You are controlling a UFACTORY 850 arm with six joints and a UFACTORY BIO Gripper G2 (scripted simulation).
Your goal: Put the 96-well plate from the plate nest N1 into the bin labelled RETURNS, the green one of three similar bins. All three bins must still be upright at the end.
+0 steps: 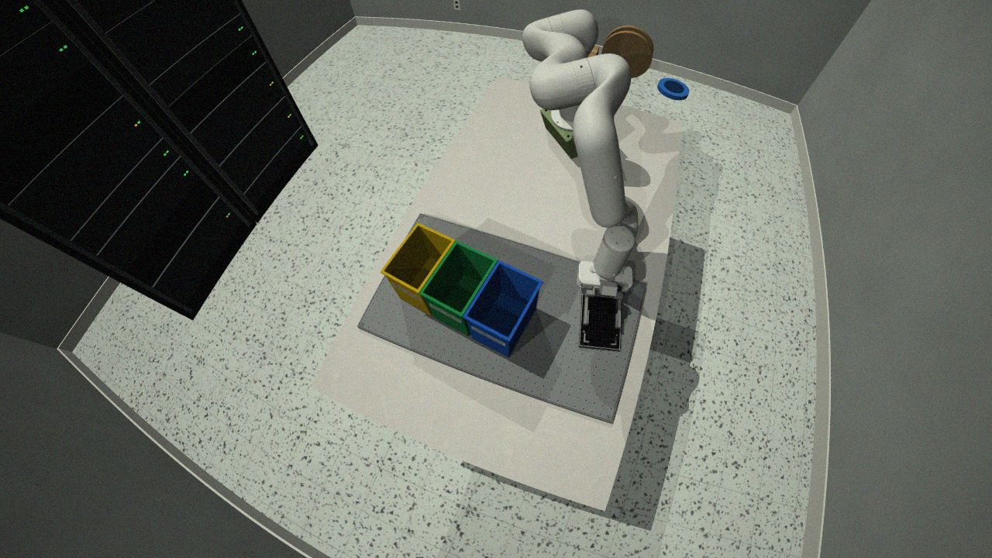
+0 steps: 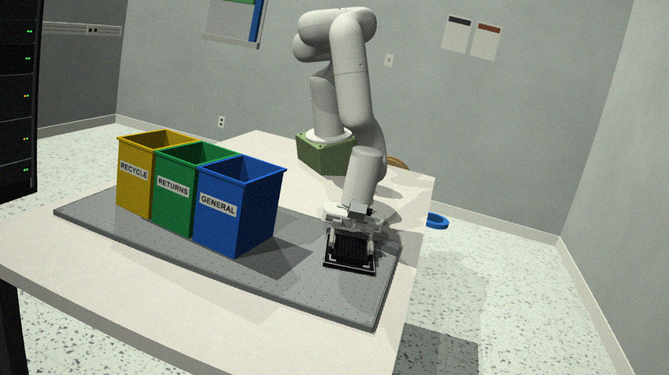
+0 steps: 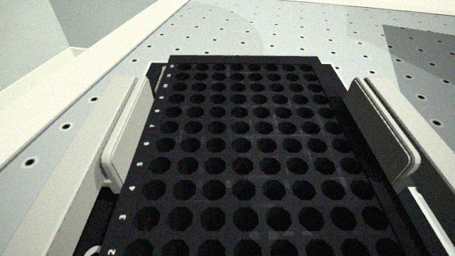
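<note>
Now: hand 20 mm above the black plate nest N1. Also, from my hand: blue general bin: 60 mm ahead, 280 mm to the right, 60 mm above; green returns bin: 30 mm ahead, 400 mm to the right, 60 mm above; black 96-well plate: 10 mm below.
</note>
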